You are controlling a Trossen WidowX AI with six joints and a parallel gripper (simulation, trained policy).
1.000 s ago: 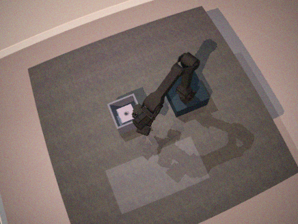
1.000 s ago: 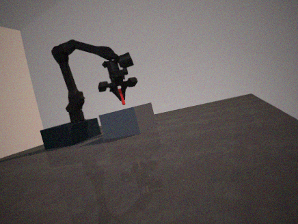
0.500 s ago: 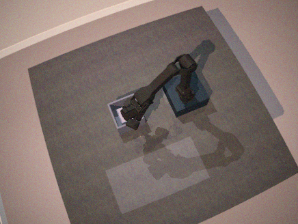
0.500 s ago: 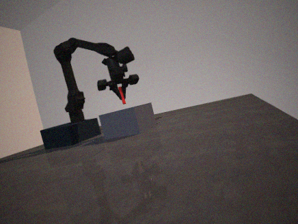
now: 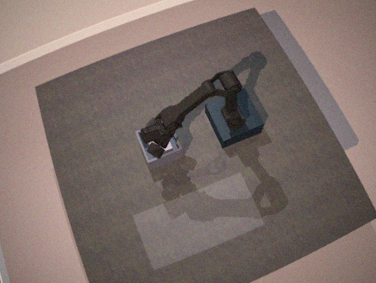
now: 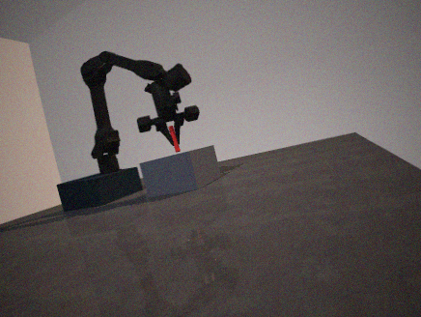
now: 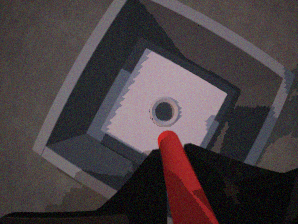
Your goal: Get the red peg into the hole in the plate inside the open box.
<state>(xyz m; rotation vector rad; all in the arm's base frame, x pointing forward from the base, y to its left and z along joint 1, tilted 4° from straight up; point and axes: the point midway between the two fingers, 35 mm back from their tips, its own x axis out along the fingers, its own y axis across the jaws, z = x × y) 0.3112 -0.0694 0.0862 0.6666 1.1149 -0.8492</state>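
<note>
My gripper tip is 20 mm below the red peg. From my gripper tip the other things lie so: grey box: 10 mm ahead, 20 mm to the right, 100 mm below.
</note>
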